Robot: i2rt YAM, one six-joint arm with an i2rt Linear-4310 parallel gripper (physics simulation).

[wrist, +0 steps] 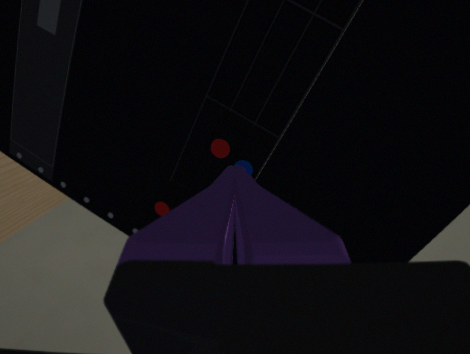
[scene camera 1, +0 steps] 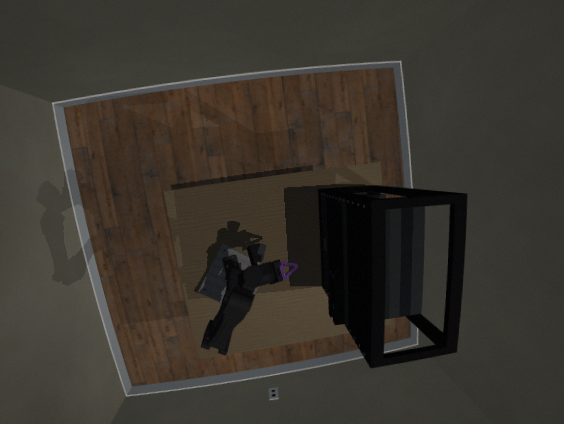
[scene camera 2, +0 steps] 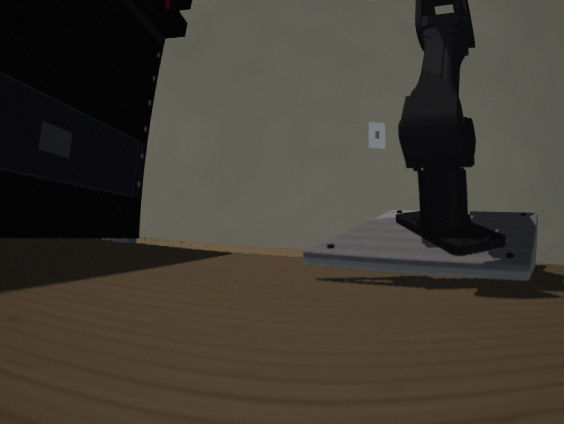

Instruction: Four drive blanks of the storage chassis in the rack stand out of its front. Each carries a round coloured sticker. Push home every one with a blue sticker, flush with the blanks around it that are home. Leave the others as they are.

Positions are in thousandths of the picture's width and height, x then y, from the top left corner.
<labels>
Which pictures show the black rack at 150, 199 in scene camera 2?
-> The wrist view, scene camera 1 and scene camera 2: all of them.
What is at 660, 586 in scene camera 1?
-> A black rack.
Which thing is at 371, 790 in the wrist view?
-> The gripper.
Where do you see a black rack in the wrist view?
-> At 278, 329
</labels>
